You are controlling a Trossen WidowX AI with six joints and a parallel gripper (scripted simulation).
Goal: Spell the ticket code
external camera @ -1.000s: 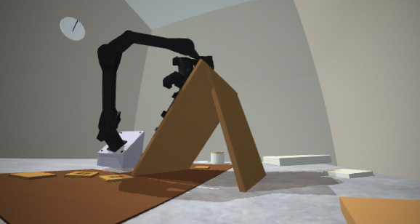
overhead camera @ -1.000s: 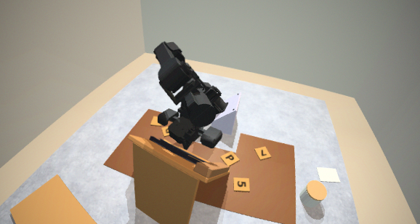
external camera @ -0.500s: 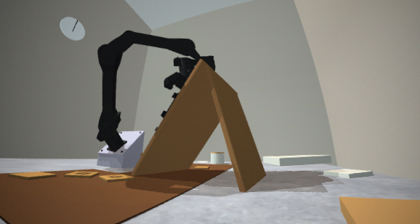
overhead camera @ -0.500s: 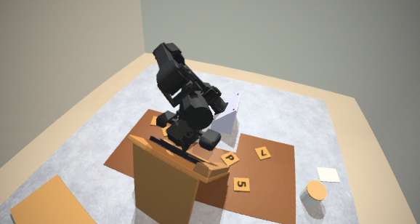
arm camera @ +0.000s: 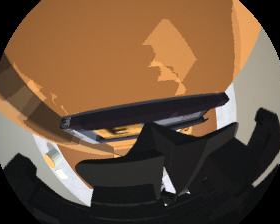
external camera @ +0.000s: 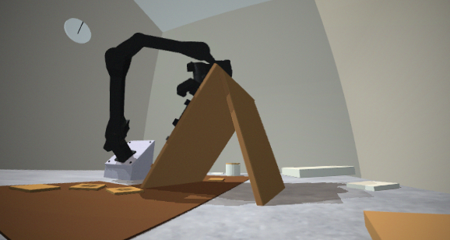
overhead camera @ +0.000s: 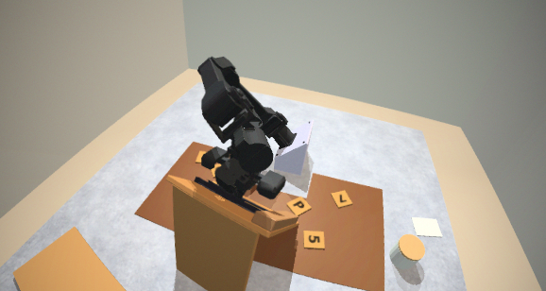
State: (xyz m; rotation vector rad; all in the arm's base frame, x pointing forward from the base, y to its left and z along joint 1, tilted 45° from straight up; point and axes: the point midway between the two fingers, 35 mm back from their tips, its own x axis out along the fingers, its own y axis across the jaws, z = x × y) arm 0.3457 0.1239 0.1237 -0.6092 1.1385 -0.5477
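Now: gripper tip 30 mm to the right of the letter tile. Also, from my gripper tip: lidded jar (470 mm to the left, 150 mm below, 120 mm behind); white ticket (90 mm below, 60 mm behind, 40 mm to the right); brown mat (180 mm below, 170 mm behind, 20 mm to the left).
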